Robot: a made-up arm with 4 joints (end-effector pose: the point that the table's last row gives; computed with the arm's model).
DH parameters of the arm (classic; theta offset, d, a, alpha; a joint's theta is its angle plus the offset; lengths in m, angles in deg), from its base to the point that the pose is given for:
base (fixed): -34.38 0 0.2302 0
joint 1: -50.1 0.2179 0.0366 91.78
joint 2: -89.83 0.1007 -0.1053 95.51
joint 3: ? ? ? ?
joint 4: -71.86 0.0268 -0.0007 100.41
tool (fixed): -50.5 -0.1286 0 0
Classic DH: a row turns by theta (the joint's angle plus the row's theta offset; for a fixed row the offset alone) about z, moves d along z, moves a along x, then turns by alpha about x.
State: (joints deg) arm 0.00 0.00 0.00 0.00
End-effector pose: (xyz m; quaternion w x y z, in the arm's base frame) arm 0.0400 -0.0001 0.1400 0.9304 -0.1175 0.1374 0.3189
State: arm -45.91 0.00 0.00 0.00
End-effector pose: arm 0.1789 0.0682 0.1400 0.9811 -0.0546 0.1723 -0.0692
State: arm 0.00 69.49 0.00 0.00
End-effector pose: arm 0.0616 -0.1849 0.0190 0.7111 -0.6391 0.2448 0.1613
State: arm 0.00 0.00 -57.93 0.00
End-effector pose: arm 0.2160 0.0000 0.1821 0.8805 -0.2572 -0.3304 0.2221
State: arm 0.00 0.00 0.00 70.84
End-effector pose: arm 0.0400 -0.0865 0.2585 0.6901 -0.6350 0.2967 0.1803
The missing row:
joint 3: 1.79 0.2161 0.06 -90
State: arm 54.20 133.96 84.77 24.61
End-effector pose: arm 0.0986 -0.3501 0.0054 0.4603 -0.7370 0.3318 -0.3673
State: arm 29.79 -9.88 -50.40 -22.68
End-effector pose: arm 0.1063 0.0359 0.2003 0.7735 0.0869 -0.3428 0.5260
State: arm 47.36 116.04 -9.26 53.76
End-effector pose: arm 0.1776 -0.2778 0.1249 0.0437 -0.9698 -0.1980 -0.1355
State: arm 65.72 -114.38 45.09 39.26
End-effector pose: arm 0.2482 -0.3816 0.2990 0.0874 0.3566 0.2394 0.8988
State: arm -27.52 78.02 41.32 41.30
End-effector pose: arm 0.0109 -0.0191 0.1060 0.3503 -0.5308 0.7583 -0.1430
